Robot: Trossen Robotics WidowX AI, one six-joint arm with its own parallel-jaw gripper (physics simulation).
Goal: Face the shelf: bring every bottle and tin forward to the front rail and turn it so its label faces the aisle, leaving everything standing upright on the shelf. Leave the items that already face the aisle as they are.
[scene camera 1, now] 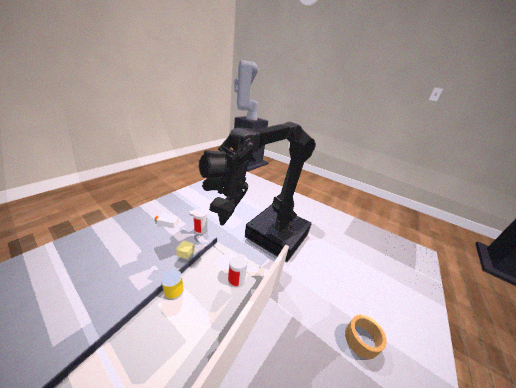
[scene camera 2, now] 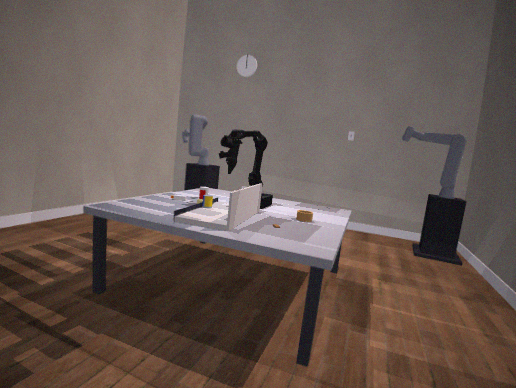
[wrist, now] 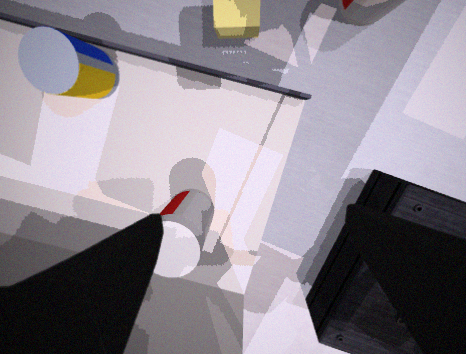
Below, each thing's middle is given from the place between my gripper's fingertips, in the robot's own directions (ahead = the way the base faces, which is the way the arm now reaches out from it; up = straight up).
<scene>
Right now my hand is 24 cm short of the dark front rail (wrist: 28, 23), 20 cm above it and 3 cm to the left of it. From my hand the other things lie so: white back panel (scene camera 1: 221, 361): 24 cm to the left, 19 cm ahead, 13 cm below.
</scene>
